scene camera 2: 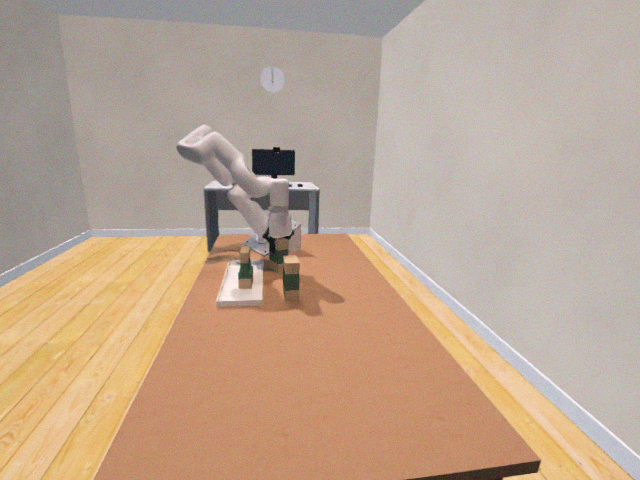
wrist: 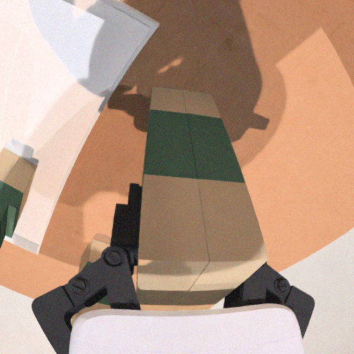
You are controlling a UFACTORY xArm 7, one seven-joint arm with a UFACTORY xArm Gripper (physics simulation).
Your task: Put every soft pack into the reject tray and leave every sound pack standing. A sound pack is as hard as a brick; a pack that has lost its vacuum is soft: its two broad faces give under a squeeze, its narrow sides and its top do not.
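Places are measured from the arm's base along level axes (x up, y right, z ahead), in millimetres.
Pixels of known places: gripper, fingertip midpoint: (scene camera 2: 278, 251).
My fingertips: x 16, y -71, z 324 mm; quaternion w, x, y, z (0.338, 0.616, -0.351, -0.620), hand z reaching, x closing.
Ahead of a thing's pixels: the offset from my fingertips to its top centre. Level surfaces: height alone.
My gripper (scene camera 2: 278, 238) (wrist: 179, 201) is partly closed around the upper part of a tan pack with a green band {dy +10, dx -2, dz +8 mm} (scene camera 2: 279, 256) (wrist: 195, 145). The pack stands upright; one finger shows along its left side in the wrist view, the other is largely hidden behind it. A second pack {dy -45, dx -2, dz +265 mm} (scene camera 2: 291, 281) stands upright nearer the scene camera. The white reject tray {dy +129, dx -61, dz +143 mm} (scene camera 2: 239, 303) (wrist: 50, 200) holds tan and green pack material {dy +115, dx +61, dz +168 mm} (scene camera 2: 245, 275) (wrist: 11, 192); whether that is one pack or two I cannot tell. Softness cannot be judged from these views.
In the wrist view, part of another tan and green pack (wrist: 98, 243) shows behind the left finger. The brown table {dx -83 mm} (scene camera 2: 320, 372) runs toward the scene camera. A grey desk (scene camera 2: 211, 217) with a monitor (scene camera 2: 272, 162) stands behind the arm.
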